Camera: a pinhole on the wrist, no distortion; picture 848 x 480 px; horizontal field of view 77.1 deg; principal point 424.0 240.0 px. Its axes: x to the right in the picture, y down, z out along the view. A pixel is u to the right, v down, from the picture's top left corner.
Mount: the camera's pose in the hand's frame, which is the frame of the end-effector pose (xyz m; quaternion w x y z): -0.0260 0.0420 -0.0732 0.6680 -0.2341 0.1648 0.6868
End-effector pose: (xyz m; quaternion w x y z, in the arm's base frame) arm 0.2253 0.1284 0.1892 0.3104 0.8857 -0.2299 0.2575
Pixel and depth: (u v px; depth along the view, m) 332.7 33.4 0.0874
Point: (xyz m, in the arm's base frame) 0.1834 0.0664 0.2149
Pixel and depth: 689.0 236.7 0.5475
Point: -0.0808 -0.4084 0.2272
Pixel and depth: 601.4 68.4 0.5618
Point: 0.1067 -0.4626 0.2590
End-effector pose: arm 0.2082 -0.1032 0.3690 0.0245 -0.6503 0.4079 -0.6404
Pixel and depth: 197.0 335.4 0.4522
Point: 0.5152 -0.2942 0.1067
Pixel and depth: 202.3 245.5 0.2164
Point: 0.3080 -0.2068 0.2542
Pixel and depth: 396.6 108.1 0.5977
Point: 0.4150 -0.5917 0.1450
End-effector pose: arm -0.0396 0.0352 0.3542 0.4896 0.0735 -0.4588 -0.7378
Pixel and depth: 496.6 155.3 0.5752
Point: 0.0258 0.2134 0.8854
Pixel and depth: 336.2 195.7 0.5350
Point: -0.0892 0.2956 0.7775
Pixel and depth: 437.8 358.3 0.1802
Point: 0.0558 0.1309 0.4717
